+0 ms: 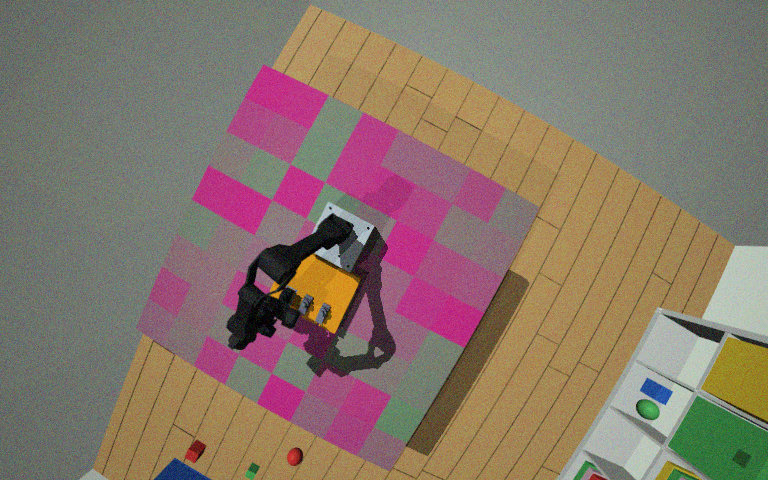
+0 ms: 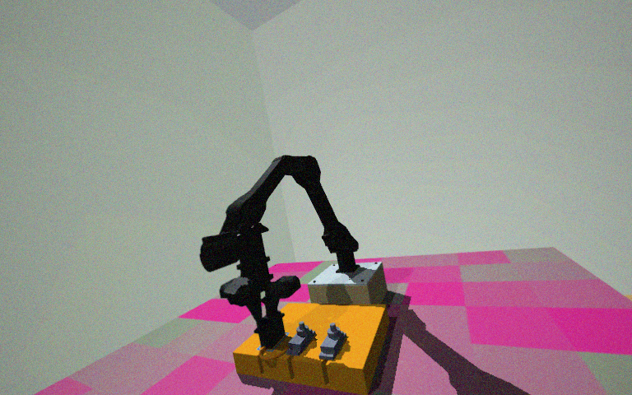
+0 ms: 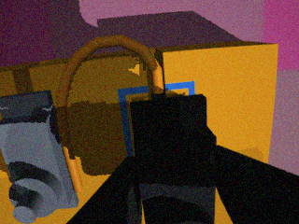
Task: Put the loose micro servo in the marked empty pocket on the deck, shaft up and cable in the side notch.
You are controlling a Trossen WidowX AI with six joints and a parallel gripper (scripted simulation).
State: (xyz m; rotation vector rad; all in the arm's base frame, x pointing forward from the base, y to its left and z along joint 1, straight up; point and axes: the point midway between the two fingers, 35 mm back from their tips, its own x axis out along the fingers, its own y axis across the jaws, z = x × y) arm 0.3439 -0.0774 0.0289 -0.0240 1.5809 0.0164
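Right now my gripper tip is 120 mm past the orange deck, 70 mm to the right of it and 70 mm above it.
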